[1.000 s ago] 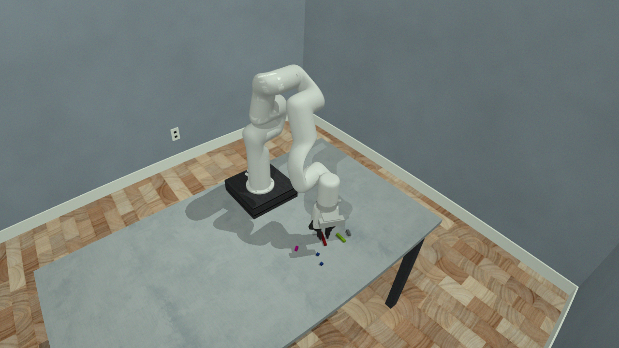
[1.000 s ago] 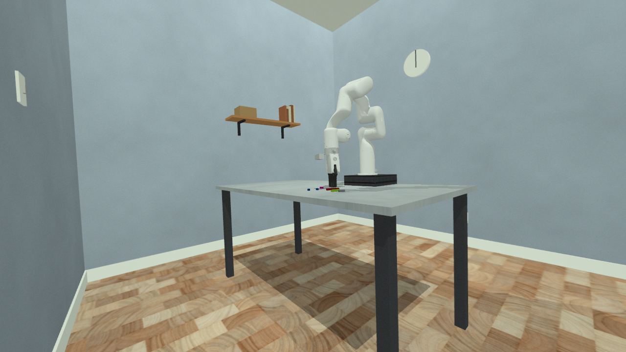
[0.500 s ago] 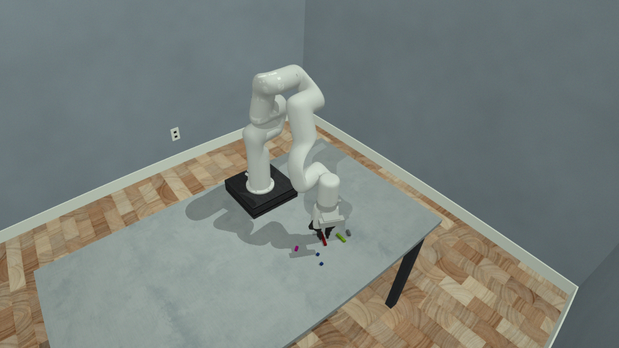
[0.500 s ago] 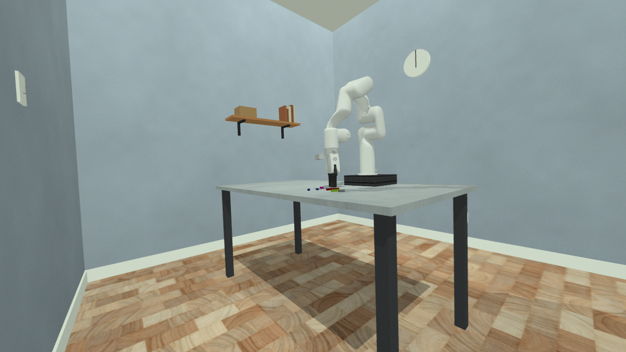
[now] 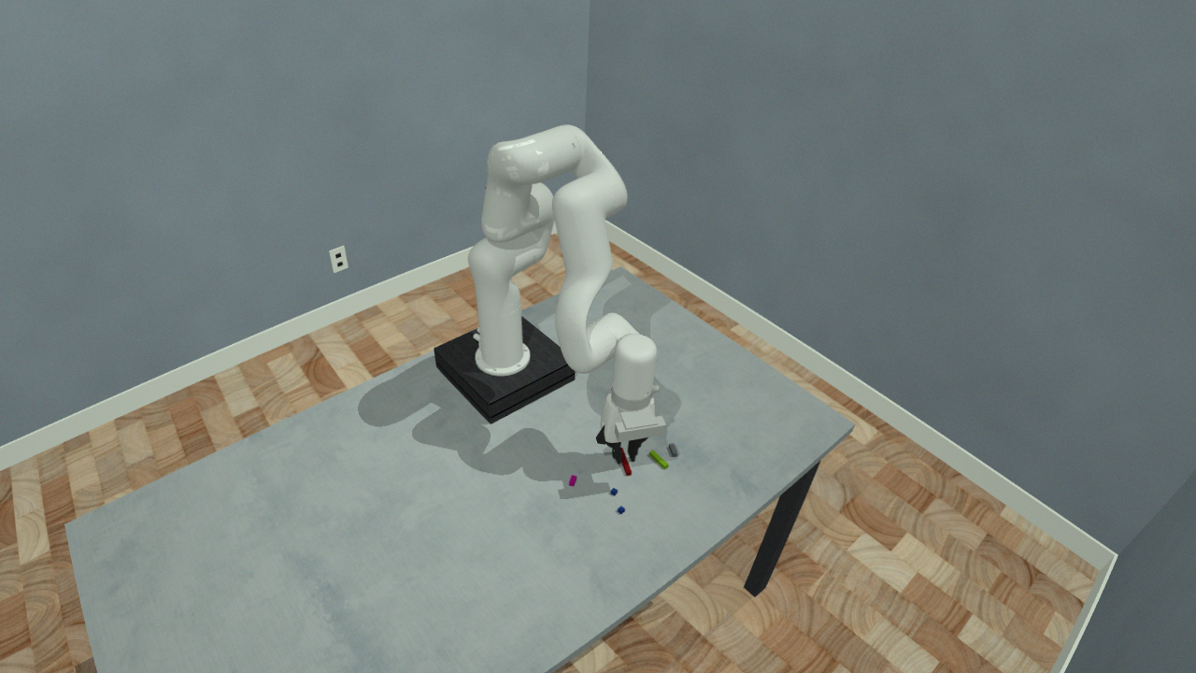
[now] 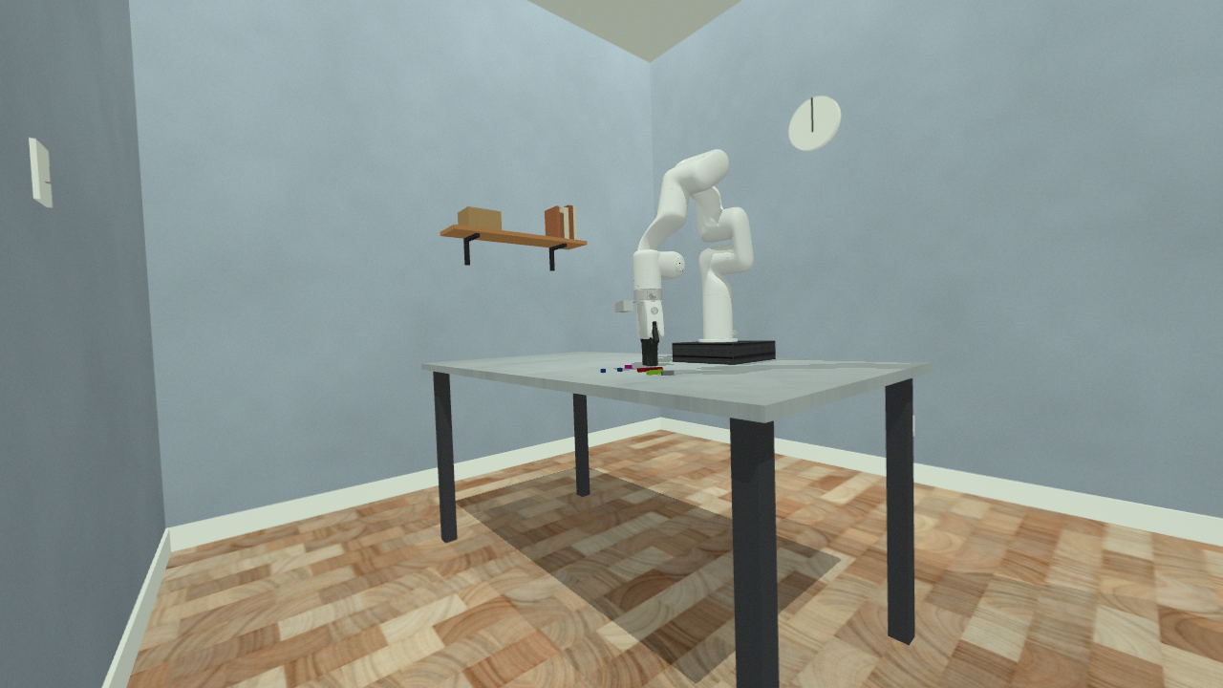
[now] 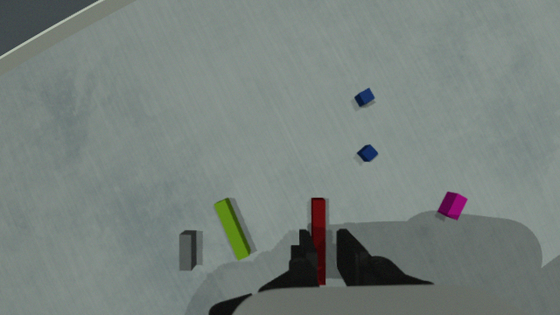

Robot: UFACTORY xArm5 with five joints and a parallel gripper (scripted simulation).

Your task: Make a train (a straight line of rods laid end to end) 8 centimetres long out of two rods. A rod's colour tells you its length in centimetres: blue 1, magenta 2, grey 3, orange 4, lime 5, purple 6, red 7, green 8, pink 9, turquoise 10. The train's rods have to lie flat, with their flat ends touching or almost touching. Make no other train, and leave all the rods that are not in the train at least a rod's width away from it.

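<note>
The red rod is 30 mm below my hand. Also, from my hand: lime rod (50 mm to the left, 50 mm ahead, 30 mm below); then magenta rod (110 mm to the right, 40 mm behind, 30 mm below); then grey rod (100 mm to the left, 60 mm ahead, 30 mm below).
</note>
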